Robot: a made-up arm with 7 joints.
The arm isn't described. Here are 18 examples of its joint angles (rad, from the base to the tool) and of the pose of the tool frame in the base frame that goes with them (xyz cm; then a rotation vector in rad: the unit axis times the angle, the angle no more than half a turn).
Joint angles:
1: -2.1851 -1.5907 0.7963 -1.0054 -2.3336 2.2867 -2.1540
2: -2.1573 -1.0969 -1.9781 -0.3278 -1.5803 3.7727 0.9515
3: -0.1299 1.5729 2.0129 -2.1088 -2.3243 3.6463 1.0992
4: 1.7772 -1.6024 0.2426 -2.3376 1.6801 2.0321 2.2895
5: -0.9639 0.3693 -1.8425 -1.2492 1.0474 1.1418 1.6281
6: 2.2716 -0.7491 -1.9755 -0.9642 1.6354 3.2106 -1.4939
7: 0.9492 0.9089 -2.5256 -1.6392 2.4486 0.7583 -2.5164
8: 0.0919 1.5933 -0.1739 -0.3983 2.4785 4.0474 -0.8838
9: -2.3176 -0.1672 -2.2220 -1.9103 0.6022 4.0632 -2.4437
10: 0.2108 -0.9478 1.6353 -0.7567 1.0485 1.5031 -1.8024
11: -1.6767 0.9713 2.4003 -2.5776 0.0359 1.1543 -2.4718
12: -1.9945 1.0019 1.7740 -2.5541 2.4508 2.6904 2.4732
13: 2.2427 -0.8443 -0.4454 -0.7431 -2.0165 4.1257 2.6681
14: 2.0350 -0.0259 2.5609 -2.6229 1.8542 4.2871 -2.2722
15: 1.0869 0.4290 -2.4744 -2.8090 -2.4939 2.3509 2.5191
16: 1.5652 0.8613 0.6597 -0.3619 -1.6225 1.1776 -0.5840
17: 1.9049 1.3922 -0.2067 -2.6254 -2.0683 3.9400 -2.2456
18: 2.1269 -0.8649 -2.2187 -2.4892 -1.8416 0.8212 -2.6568
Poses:
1: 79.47 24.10 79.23 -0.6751 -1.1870 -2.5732
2: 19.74 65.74 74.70 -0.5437 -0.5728 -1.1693
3: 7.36 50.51 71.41 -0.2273 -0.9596 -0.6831
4: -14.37 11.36 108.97 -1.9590 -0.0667 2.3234
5: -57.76 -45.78 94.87 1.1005 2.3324 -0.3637
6: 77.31 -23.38 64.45 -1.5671 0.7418 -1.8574
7: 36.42 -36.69 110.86 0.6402 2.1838 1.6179
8: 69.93 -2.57 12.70 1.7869 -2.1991 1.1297
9: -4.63 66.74 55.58 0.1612 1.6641 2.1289
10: -78.40 36.42 83.24 1.6617 -2.5119 -0.4852
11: 42.75 45.06 55.21 0.5820 -2.2255 0.0208
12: 57.29 1.61 26.81 -2.0111 -0.6946 -2.2550
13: 23.27 -11.68 109.20 0.0418 -0.6782 -0.4942
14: -10.24 -44.47 25.49 1.6082 -1.6031 -1.0940
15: 6.15 -50.06 15.68 1.2533 -1.1172 0.5797
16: -11.45 84.86 81.19 1.2791 1.8324 0.7097
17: 4.16 -6.46 -8.41 1.8025 -0.5588 -0.0779
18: 47.04 13.44 -9.86 0.6327 -1.5835 1.6740
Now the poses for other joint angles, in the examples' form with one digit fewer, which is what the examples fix.
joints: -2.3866 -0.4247 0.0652 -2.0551 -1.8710 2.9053 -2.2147
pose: -34.7 -54.5 69.8 -1.439 -1.431 2.025
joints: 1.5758 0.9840 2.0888 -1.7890 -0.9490 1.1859 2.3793
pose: -73.5 -6.6 79.7 -2.508 -1.757 -0.168
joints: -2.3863 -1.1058 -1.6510 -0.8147 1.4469 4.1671 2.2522
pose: 19.6 70.2 59.5 0.731 2.515 1.305
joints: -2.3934 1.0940 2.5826 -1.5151 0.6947 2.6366 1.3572
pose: 20.8 -43.2 113.8 -0.483 0.684 -0.295
